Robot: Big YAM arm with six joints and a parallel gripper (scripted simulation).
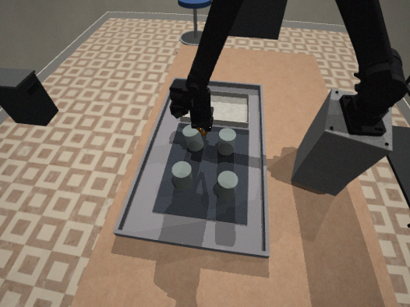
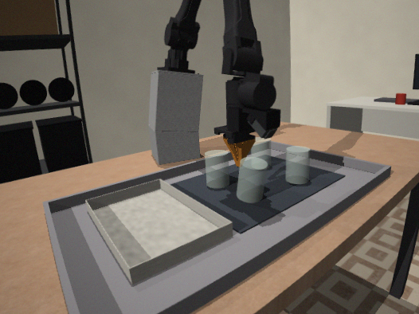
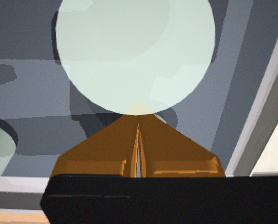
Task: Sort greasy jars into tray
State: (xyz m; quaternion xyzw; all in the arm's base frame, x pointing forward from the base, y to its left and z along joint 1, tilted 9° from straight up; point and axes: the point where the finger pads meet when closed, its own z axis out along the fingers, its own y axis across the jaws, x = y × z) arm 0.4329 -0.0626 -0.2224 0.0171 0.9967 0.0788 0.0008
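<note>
The rimmed steel table top lies 1 cm behind my hand, 2 cm to the right of it and 8 cm below it. Also, from my hand: pale tray 3 cm behind, 23 cm to the right, 7 cm below; then dark drying mat 2 cm behind, 9 cm to the left, 8 cm below.
</note>
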